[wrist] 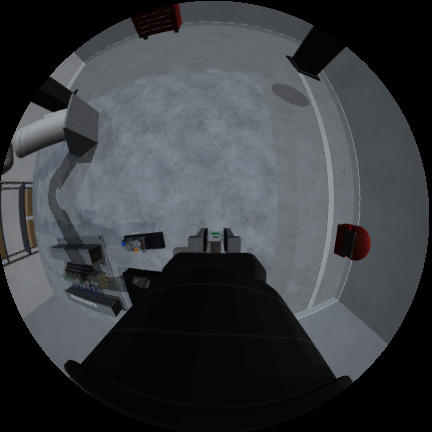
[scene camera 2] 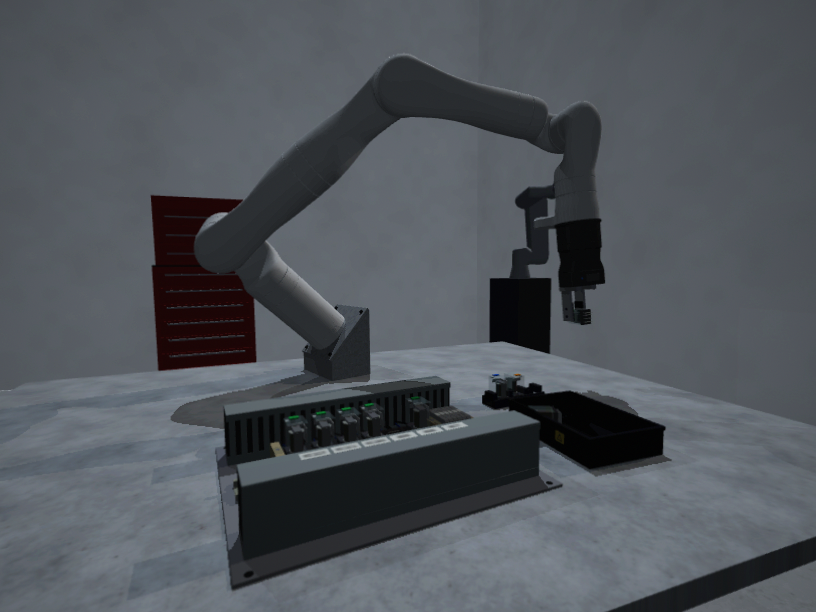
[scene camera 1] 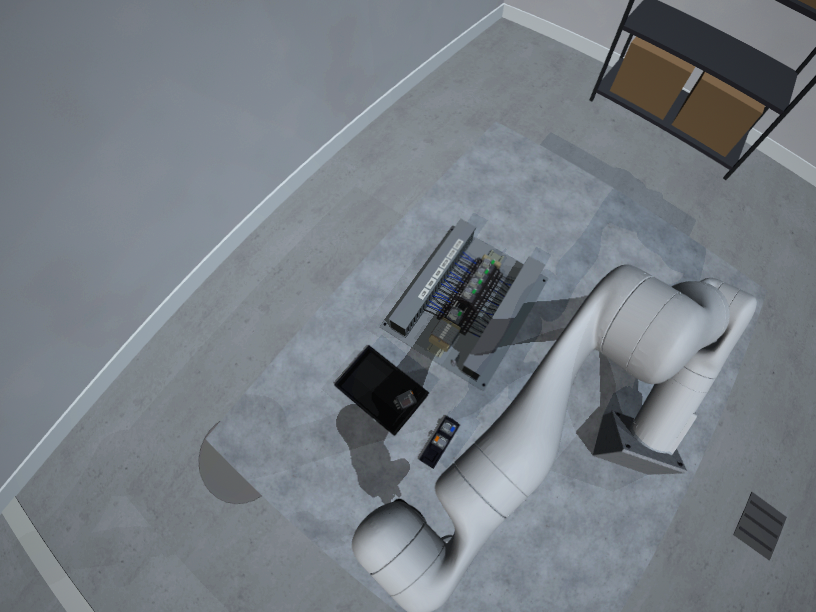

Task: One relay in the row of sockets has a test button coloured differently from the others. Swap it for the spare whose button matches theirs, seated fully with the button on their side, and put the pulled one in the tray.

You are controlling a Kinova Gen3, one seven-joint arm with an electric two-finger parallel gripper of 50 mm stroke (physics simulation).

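Places are measured from the arm's base along level axes (x left, y back, z up), in millimetres.
Pixels of known places: gripper, fingertip midpoint: [wrist: 215, 235] [scene camera 2: 575, 320]; arm's base, origin of the base link: [wrist: 69, 124] [scene camera 2: 329, 332] [scene camera 1: 650, 437].
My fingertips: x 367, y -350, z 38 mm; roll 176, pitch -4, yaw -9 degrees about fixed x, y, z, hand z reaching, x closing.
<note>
Ahead of a thing's pixels: the offset from my fingertips to its middle.
My gripper [scene camera 2: 575, 314] [wrist: 215, 235] is shut on a relay with a green button @[dx -3, dy -14, dz +9 mm] [scene camera 2: 583, 317] [wrist: 215, 234], held high above the table beyond the tray; the arm hides it in scene camera 1. The socket row @[dx -491, dy -117, dz -106 mm] [scene camera 1: 464, 304] holds several green-button relays, with one gap before the relay @[dx -418, dy -121, dz -78 mm] [scene camera 1: 456, 314] [scene camera 2: 416, 405] at the end nearest the tray. A pulled relay @[dx -211, dy -126, dz -112 mm] [scene camera 1: 405, 399] [scene camera 2: 548, 413] [wrist: 141, 282] lies in the black tray @[dx -203, dy -178, dz -108 mm] [scene camera 1: 369, 372] [scene camera 2: 622, 447]; its button colour is unclear. The spare holder @[dx -171, dy -20, dz -114 mm] [scene camera 1: 430, 456] [wrist: 156, 241] bears a blue-button relay @[dx -203, dy -19, dz -99 mm] [scene camera 1: 450, 427] [scene camera 2: 495, 381] and an orange-button relay @[dx -171, dy -21, dz -99 mm] [scene camera 1: 440, 440] [scene camera 2: 516, 381].
Two raised grey wire ducts, one labelled @[dx -483, dy -208, dz -92 mm] [scene camera 1: 431, 276] [scene camera 2: 388, 477] and one plain @[dx -474, dy -27, dz -92 mm] [scene camera 1: 510, 319] [wrist: 80, 252], flank the sockets. The tray stands at the panel's end, with the holder close beside it. The arm's base [scene camera 2: 352, 349] [wrist: 82, 125] stands farther off on the table.
</note>
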